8 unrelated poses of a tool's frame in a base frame.
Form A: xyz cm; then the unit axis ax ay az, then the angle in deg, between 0 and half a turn.
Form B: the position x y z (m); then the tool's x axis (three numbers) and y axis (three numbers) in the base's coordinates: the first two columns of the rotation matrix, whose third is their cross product. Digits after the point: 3 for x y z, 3 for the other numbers.
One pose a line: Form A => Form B
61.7 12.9 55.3 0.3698 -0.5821 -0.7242 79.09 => 0.617 0.129 0.553 0.300 -0.886 0.354 0.537 0.464 0.705
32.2 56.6 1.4 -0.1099 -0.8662 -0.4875 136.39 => 0.322 0.566 0.014 -0.703 -0.172 0.690 0.500 0.569 0.652
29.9 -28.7 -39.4 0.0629 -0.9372 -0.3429 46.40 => 0.299 -0.287 -0.394 0.691 -0.267 0.672 0.230 0.962 0.145
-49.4 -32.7 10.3 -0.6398 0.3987 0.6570 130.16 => -0.494 -0.327 0.103 0.028 0.083 -0.996 -0.922 -0.383 -0.058
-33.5 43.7 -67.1 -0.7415 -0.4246 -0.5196 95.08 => -0.335 0.437 -0.671 0.510 -0.175 0.842 0.860 0.108 -0.498
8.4 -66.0 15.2 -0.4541 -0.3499 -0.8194 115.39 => 0.084 -0.660 0.152 -0.134 -0.513 0.848 0.967 -0.254 -0.001
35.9 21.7 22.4 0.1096 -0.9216 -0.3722 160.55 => 0.359 0.217 0.224 -0.920 -0.320 0.228 -0.072 0.707 0.703
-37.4 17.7 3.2 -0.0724 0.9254 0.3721 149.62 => -0.374 0.177 0.032 -0.853 0.063 -0.518 -0.313 0.732 0.605
